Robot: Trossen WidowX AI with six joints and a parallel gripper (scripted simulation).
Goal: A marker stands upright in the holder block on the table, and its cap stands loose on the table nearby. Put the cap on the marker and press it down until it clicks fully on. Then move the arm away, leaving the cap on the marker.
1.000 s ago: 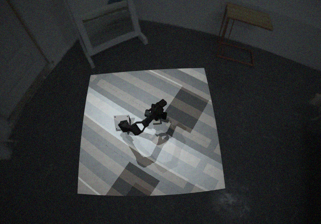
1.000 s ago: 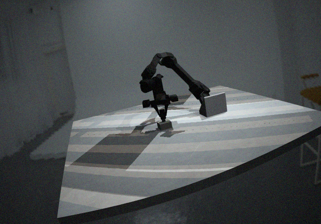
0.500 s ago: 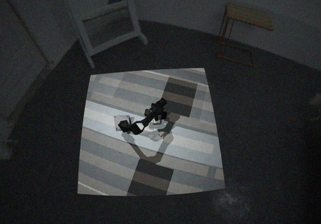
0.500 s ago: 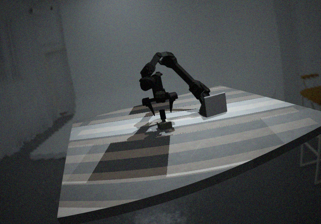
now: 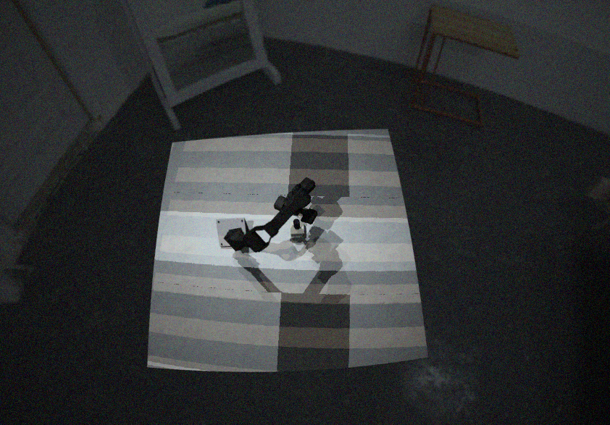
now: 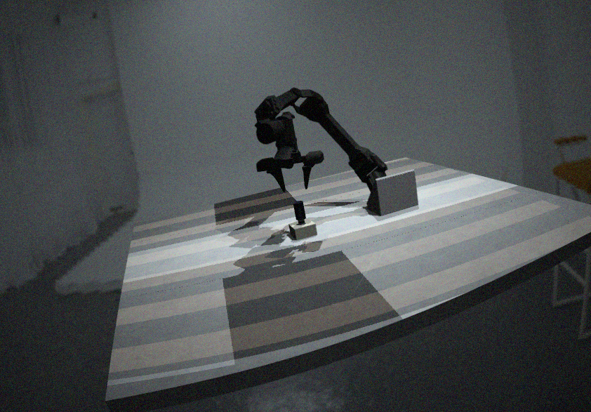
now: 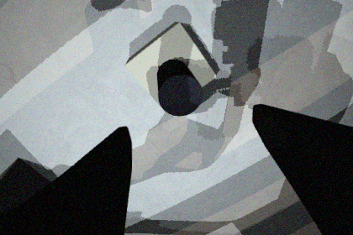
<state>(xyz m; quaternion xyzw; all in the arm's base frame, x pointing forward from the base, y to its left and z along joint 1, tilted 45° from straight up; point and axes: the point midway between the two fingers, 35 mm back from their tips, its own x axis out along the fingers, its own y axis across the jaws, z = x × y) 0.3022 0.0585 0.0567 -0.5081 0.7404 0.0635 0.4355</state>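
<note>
Right now my gripper tip is 60 mm above the marker cap. The rest, counted from my gripper tip: holder block 120 mm below.
</note>
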